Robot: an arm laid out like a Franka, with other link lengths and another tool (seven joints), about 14 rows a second.
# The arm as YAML. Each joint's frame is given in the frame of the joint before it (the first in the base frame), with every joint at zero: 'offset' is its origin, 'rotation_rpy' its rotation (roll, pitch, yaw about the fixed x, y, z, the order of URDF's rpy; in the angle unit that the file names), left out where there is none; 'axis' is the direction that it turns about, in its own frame. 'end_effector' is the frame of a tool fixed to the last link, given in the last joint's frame.
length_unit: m
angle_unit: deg
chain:
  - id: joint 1
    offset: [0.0, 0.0, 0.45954]
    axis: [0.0, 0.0, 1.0]
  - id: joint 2
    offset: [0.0, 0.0, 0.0]
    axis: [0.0, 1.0, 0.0]
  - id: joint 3
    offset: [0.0, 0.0, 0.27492]
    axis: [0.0, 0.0, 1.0]
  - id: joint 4
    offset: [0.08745, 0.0, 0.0]
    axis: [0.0, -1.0, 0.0]
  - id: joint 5
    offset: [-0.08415, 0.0, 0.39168]
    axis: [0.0, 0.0, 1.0]
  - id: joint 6
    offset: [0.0, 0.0, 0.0]
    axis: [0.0, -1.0, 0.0]
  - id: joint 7
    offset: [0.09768, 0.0, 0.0]
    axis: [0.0, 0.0, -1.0]
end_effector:
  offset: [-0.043, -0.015, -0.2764]
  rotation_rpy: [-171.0, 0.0, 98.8]
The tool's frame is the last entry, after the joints.
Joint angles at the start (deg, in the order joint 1, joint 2, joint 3, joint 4, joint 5, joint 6, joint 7):
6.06 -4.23 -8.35 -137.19 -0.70 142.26 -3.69
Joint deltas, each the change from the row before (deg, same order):
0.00 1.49 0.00 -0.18 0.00 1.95 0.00
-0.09 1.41 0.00 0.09 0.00 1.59 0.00
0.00 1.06 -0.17 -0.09 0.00 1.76 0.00
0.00 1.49 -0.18 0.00 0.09 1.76 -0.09
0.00 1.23 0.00 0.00 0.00 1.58 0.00
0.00 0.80 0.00 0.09 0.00 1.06 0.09
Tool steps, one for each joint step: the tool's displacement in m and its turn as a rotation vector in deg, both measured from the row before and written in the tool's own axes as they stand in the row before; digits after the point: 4 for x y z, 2 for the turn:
-0.0008 0.0023 0.0111 -0.24 -0.26 0.01
-0.0018 0.0026 0.0091 -0.23 -0.25 0.09
-0.0024 0.0027 0.0071 -0.57 -0.27 0.18
-0.0023 0.0015 0.0102 -0.24 -0.23 0.15
-0.0007 0.0019 0.0082 -0.32 -0.25 -0.01
-0.0006 0.0020 0.0046 -0.33 -0.17 0.09

